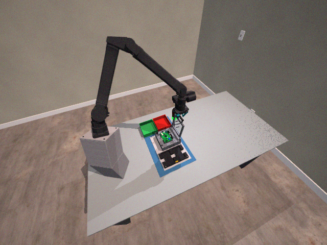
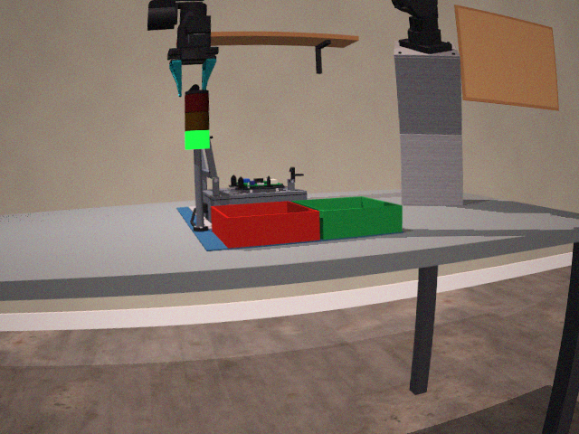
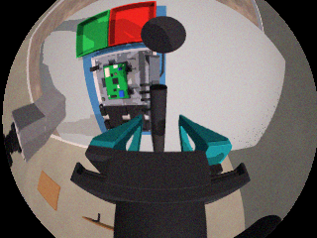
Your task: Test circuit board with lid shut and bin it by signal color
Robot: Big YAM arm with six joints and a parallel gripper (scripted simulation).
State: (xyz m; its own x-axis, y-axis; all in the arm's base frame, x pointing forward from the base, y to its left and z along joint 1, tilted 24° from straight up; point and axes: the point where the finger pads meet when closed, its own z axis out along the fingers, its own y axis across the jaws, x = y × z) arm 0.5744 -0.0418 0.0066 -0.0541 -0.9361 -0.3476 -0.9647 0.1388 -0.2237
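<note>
Now: hand 19 cm above the green circuit board, 13 cm past it and 1 cm to the right of it. Round my hand: tester lid (8 cm below, 2 cm behind); then tester plate (20 cm below, 13 cm behind, 1 cm to the left); then latch hook (19 cm behind, 18 cm below, 7 cm to the left).
</note>
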